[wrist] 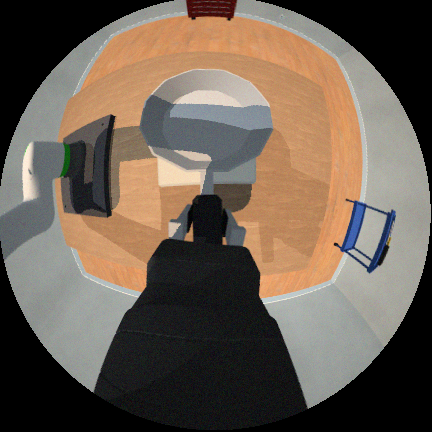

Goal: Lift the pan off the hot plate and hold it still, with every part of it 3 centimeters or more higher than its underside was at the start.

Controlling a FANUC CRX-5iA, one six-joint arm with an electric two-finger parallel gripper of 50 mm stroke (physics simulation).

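Places are measured from the arm's base along level axes (x right, y ahead, z up), in centimetres.
Pixels of known places: gripper, fingertip midpoint: [207,214]; arm's base at its link origin: [73,159].
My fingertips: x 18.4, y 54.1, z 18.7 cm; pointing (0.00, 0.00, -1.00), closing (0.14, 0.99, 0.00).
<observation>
Ahead of a thing's pixels: the offset from my fingertips to its top centre. "spot": to the spot under its first point. Level surfaces: height alone.
The light grey pan [220,115] is in the upper middle of the wrist view, with its open side up and a band of shade across its inside. Its handle {spot: dx -3.8, dy +0.0, dz -0.9 cm} [206,182] runs down to my gripper [207,214], which is shut on it; the black fingers hide the handle's end. The pale, boxy hot plate {spot: dx -4.9, dy -8.3, dz -15.2 cm} [172,176] shows below the pan's near rim and looks narrower than the pan, which covers most of it. The pan appears raised above the hot plate, but the height of the gap cannot be measured from this view.
A dark panel [95,150] stands at the left, beside a pale grey arm [40,185] with a green ring. A blue cart [353,226] stands at the right, beyond the wooden table {dz -21.3 cm} [300,150]. A dark red object [211,8] is at the top edge.
</observation>
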